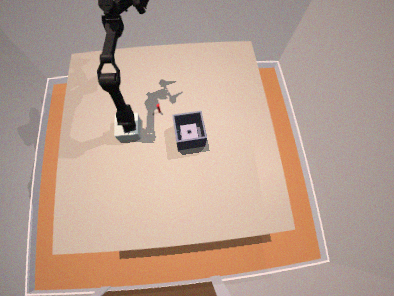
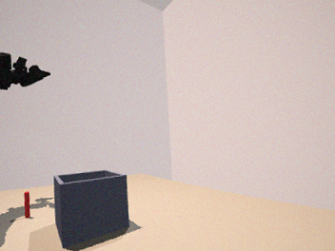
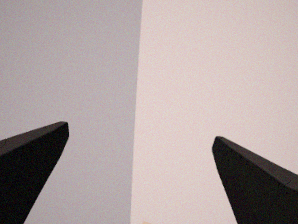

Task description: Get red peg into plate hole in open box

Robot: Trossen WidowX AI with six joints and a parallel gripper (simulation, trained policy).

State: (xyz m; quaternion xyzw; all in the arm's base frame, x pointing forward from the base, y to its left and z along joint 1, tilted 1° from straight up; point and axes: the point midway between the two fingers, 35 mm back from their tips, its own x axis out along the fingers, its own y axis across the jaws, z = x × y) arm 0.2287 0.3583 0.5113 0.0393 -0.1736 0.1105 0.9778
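Now: gripper tip 90 mm past the red peg, 280 mm to the left of it and 560 mm above it. The rest, counted from my gripper tip: plate 40 mm ahead, 480 mm to the right, 550 mm below.
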